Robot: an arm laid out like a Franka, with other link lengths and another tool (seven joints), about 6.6 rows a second.
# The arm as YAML. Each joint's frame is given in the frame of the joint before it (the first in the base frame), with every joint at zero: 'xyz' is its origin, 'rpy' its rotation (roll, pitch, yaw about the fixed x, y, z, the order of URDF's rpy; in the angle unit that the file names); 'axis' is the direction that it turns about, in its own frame. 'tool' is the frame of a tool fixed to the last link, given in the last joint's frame.
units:
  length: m
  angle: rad
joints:
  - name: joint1
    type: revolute
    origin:
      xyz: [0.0, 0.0, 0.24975]
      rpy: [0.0, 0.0, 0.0]
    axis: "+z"
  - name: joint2
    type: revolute
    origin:
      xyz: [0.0, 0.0, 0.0]
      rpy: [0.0, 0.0, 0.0]
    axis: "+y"
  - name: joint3
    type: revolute
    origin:
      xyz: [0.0, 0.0, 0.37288]
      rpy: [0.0, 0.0, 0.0]
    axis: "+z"
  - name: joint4
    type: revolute
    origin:
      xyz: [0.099, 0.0, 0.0]
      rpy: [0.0, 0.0, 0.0]
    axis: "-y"
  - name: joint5
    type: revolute
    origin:
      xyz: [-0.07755, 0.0, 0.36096]
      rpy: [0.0, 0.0, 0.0]
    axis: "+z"
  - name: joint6
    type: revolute
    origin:
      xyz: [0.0, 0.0, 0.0]
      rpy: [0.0, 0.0, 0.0]
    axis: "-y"
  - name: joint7
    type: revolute
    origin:
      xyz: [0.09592, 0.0, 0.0]
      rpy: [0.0, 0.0, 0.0]
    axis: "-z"
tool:
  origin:
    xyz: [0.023, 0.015, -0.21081]
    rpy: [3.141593, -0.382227, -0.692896]
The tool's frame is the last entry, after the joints.
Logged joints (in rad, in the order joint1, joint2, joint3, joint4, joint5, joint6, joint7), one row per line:
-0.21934 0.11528 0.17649 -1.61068 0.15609 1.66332 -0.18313
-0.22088 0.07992 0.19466 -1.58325 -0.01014 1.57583 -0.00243
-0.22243 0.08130 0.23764 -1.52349 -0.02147 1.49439 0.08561
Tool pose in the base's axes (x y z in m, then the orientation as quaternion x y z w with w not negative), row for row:
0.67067 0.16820 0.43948 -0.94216 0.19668 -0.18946 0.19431
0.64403 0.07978 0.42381 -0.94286 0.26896 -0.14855 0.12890
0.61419 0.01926 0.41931 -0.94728 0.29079 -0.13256 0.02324
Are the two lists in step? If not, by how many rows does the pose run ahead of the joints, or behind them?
The pose runs 2 rows behind the joints: the pose in row i belongs to the joints in row i - 2.
